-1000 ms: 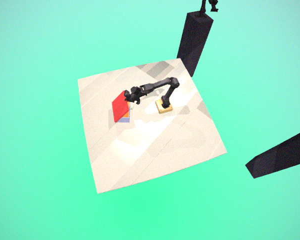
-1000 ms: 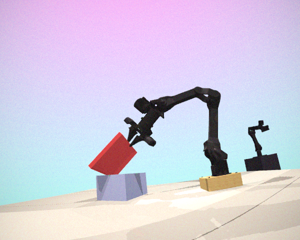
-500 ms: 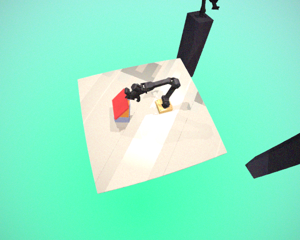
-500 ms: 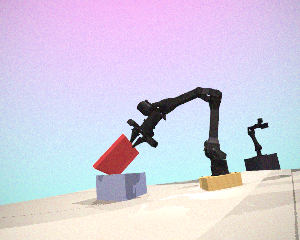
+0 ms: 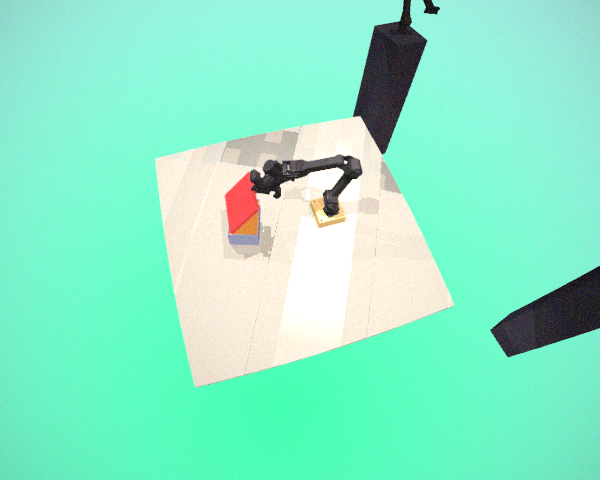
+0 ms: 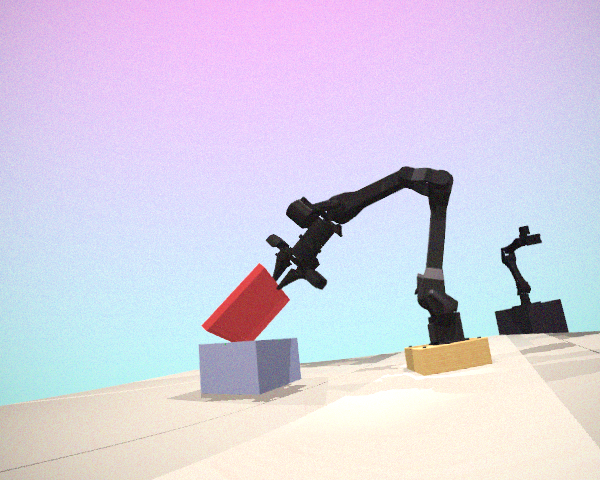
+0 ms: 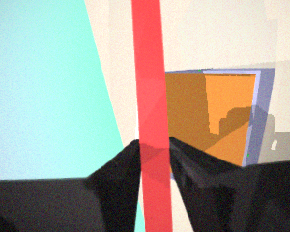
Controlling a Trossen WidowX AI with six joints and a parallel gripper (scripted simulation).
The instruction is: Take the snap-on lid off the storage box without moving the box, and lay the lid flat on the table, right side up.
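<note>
Right now my gripper tip is 60 mm short of the red lid, 60 mm above it and 10 mm to the left of it. Also, from my gripper tip: storage box: 180 mm below, 70 mm ahead, 30 mm to the left.
</note>
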